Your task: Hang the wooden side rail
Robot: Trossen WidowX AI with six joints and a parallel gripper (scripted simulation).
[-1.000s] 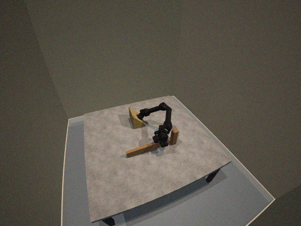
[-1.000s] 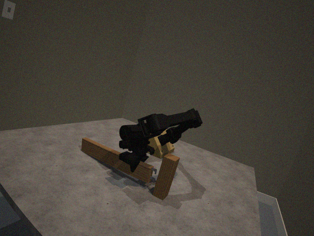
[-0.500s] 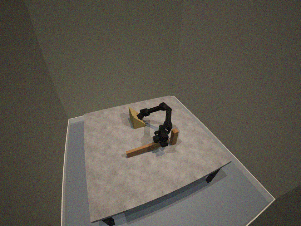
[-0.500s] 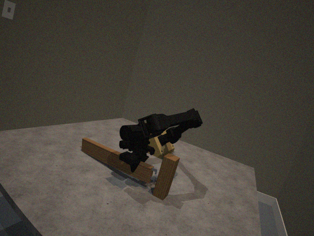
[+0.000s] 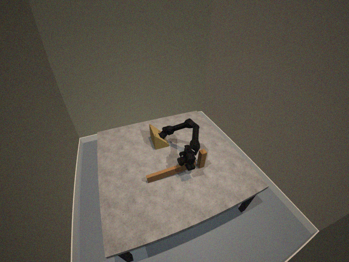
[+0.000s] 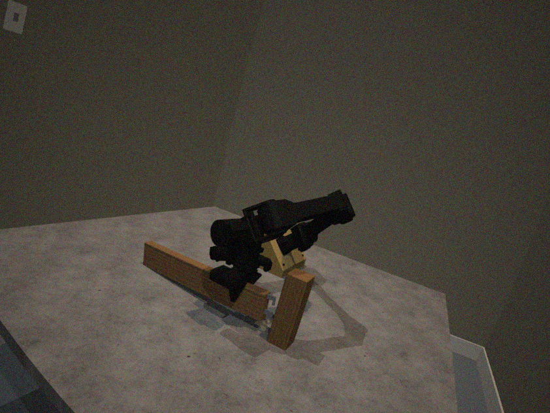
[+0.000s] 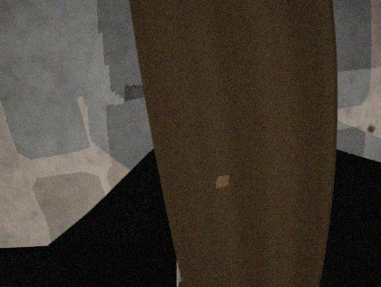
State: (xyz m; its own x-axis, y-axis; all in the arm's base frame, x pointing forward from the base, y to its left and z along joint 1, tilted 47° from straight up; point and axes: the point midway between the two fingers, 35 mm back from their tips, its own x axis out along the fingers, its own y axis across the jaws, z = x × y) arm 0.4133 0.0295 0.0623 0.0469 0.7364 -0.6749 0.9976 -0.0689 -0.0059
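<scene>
My gripper tip is 1 cm short of the headboard post, 14 cm to the right of it and 4 cm below it.
</scene>
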